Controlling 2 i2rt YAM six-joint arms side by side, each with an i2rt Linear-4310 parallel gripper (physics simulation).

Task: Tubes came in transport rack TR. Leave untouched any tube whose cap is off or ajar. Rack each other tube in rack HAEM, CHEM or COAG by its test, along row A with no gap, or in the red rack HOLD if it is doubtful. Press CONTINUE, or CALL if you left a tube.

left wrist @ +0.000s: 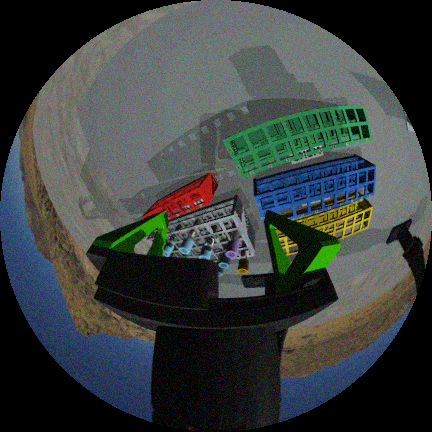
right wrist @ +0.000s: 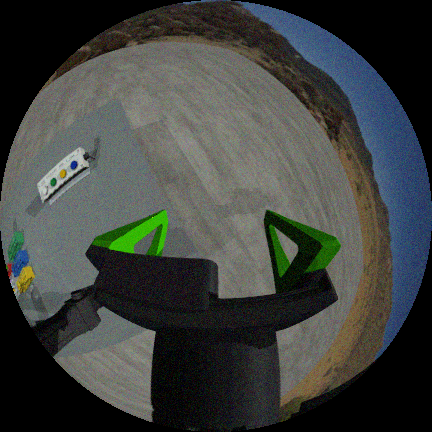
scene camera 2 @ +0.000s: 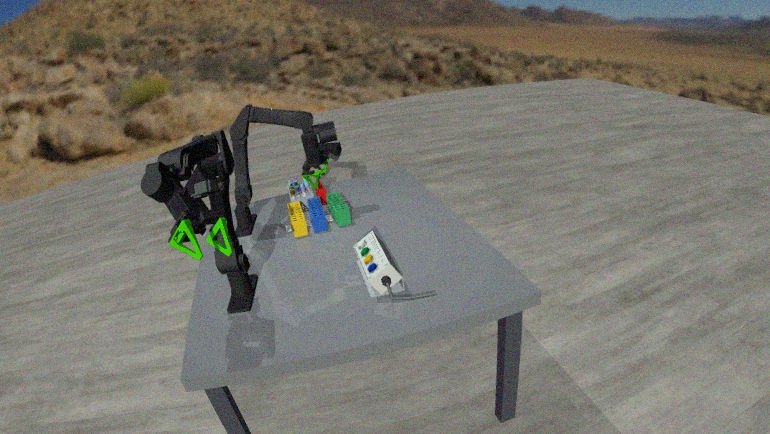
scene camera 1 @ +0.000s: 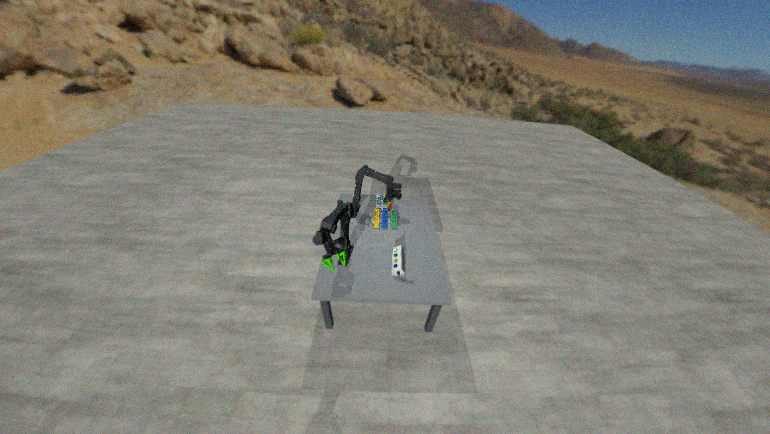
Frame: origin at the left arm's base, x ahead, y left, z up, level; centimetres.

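Seen in the pictures: left gripper, fingertip midpoint: [left wrist: 215, 215] [scene camera 2: 320, 181] [scene camera 1: 389, 203]; right gripper, fingertip midpoint: [right wrist: 215, 214] [scene camera 2: 216, 256] [scene camera 1: 339, 268]; left arm's base at its link origin: [scene camera 2: 246, 226] [scene camera 1: 354, 211]; right arm's base at its link origin: [left wrist: 399, 229] [scene camera 2: 243, 294] [scene camera 1: 346, 255].
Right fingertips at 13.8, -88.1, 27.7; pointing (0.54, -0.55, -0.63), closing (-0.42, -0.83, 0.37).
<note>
Pixels of each thing's top centre, then the offset from my right fingertips to it, as dx, dy, dz. "pt": a spot on its surface instead. Level surfaces: height alone.
- pale transport rack TR at a spot on its surface: [left wrist: 243, 220] pt +11.4, +92.6, -24.6
- purple cap at its top centre: [left wrist: 230, 254] +11.1, +93.9, -18.2
- amber cap at its top centre: [left wrist: 242, 271] +6.9, +93.2, -18.2
- white button box at its top centre: [scene camera 2: 374, 247] [right wrist: 54, 169] [scene camera 1: 398, 256] +32.3, +33.0, -19.3
- grey table at its surface level: dz -27.6
The pale transport rack TR [left wrist: 243, 220] holds several tubes: light-blue caps, a purple cap [left wrist: 233, 247] and an amber cap [left wrist: 243, 265]. My fingers and palm hide part of it, and cap seating is too small to judge. The red rack HOLD [left wrist: 200, 190] [scene camera 2: 321, 193] lies beside TR. Green [left wrist: 227, 142] [scene camera 2: 339, 207], blue [left wrist: 314, 202] [scene camera 2: 318, 215] and yellow [scene camera 2: 297, 219] racks stand side by side; their labels are not readable. My left gripper [left wrist: 215, 215] [scene camera 2: 318, 175] is open above TR. My right gripper [right wrist: 215, 214] [scene camera 2: 214, 256] [scene camera 1: 337, 266] is open and empty, far from the racks.
A white button box [scene camera 2: 385, 264] with green, yellow and blue buttons stands on the grey table [scene camera 2: 447, 258], apart from the racks. Its cable trails toward the table's near side. The right arm stands at the table's left edge in scene camera 2.
</note>
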